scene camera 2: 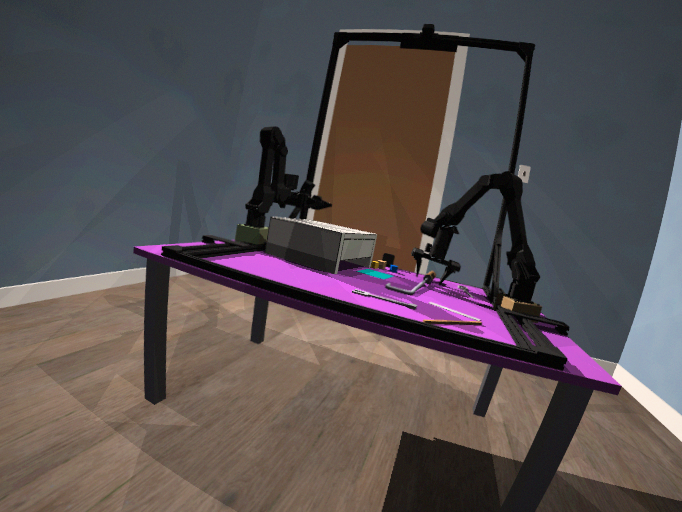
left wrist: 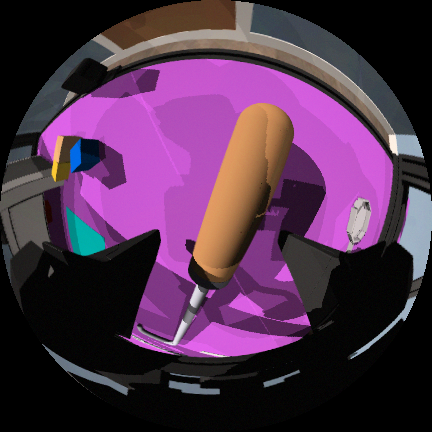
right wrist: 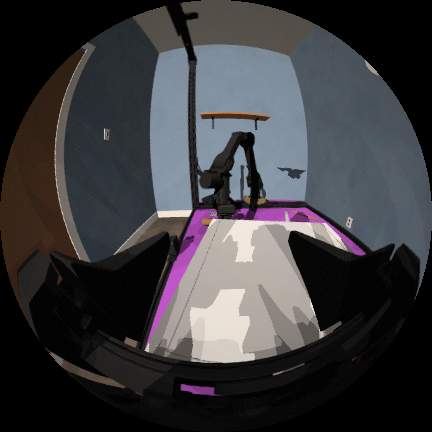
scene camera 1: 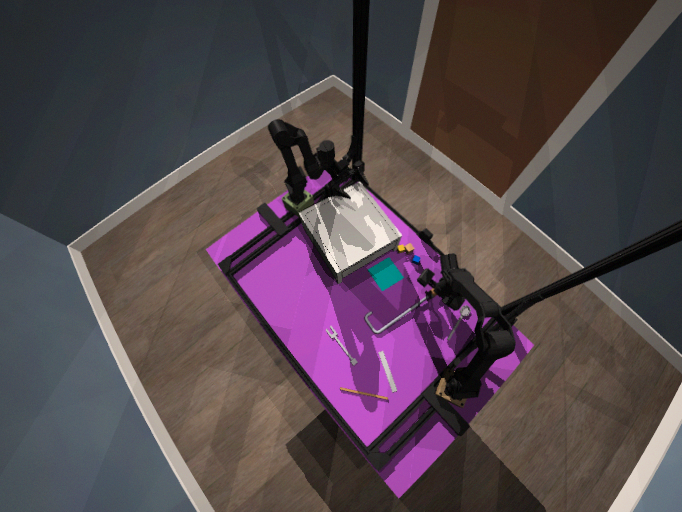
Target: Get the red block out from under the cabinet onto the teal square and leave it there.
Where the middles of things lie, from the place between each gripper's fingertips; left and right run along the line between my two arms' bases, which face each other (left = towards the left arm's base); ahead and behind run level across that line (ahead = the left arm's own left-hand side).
Scene:
My left hand is 10 cm short of the wooden-handled hook tool (left wrist: pixel 261 139), 4 cm to the left of it and 1 cm below it. Also, from my left hand: spoon-like tool (left wrist: pixel 359 215) (14 cm to the left, 1 cm ahead); then blue block (left wrist: pixel 84 154) (15 cm to the right, 4 cm behind, 1 cm above); then teal square (left wrist: pixel 84 240) (18 cm to the right, 10 cm ahead, 1 cm below).
The cabinet (scene camera 1: pixel 310 231) lies 90 mm ahead of my right hand, 50 mm to the left of it and 140 mm below it. Round my right hand: blue block (60 mm behind, 310 mm to the left, 200 mm below); then teal square (70 mm ahead, 270 mm to the left, 210 mm below); then wooden-handled hook tool (80 mm ahead, 410 mm to the left, 200 mm below).

